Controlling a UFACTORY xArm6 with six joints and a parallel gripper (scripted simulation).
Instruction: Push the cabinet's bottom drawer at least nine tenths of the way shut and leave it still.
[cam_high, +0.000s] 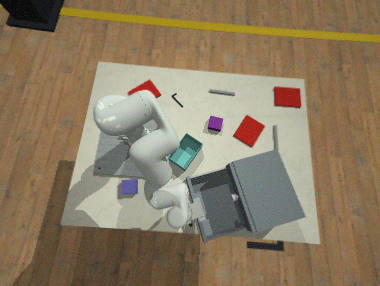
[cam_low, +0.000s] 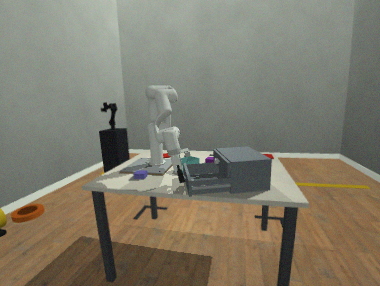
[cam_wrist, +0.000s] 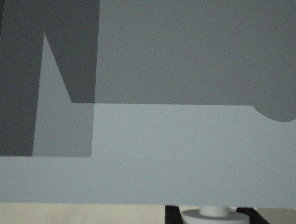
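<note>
Now: the bottom drawer 120 mm ahead of my hand, 50 mm to the left of it and 20 mm below it. From my hand the other things lie so: blue-violet cube 310 mm behind, 80 mm to the left, 30 mm below; then grey cabinet 230 mm ahead, 90 mm to the left, 20 mm above; then teal bin 280 mm to the left, 50 mm behind, 30 mm below.
</note>
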